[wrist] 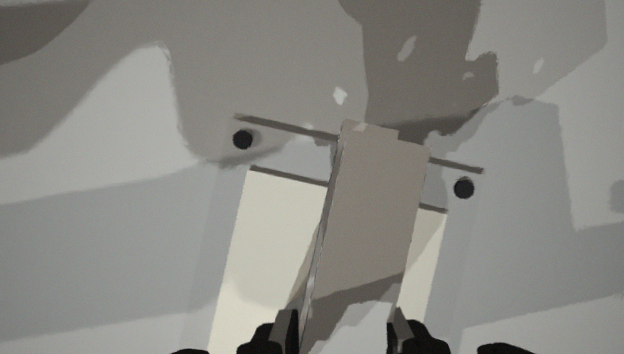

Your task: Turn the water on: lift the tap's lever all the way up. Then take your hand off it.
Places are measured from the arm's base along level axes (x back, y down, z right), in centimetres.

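Pixels of known places: gripper, between the fingertips: [339, 334].
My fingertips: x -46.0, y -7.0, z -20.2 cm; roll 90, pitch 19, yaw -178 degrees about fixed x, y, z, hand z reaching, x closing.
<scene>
For each thing: its top centre in the pictures, then the offset to it from my fingertips. "pt": a spot on its surface instead.
- tap's lever, centre of its top: [352, 309] dx +0.2, dy -2.3, dz -1.6 cm
- pale cream panel, a spot on its surface: [275, 220] pt dx +4.3, dy +12.0, dz -2.0 cm
- black round knob, a spot on its surface: [243, 139] pt dx +7.8, dy +12.1, dz -6.3 cm
- black knob, a spot on its surface: [464, 188] pt dx -6.7, dy +12.1, dz -7.5 cm
The tap's lever [370, 215] is a long, flat, grey-brown bar. It runs from the middle of the wrist view down towards the lower edge, leaning a little to the left at the bottom. Its thin left side shows, and shadow darkens its lower part. My gripper [339, 334] is at the bottom of the view with its fingers partly closed. One finger stands along each long edge of the lever, and the gripper looks shut on it. The lower end of the lever and the contact with the finger pads are cut off or hidden.
A pale cream panel [275, 220] lies behind the lever, showing on both sides. Dark thin bars cross above it. A black round knob [243, 139] is at the left and another black knob [464, 188] at the right. Broad shadows fall on the grey surface behind.
</scene>
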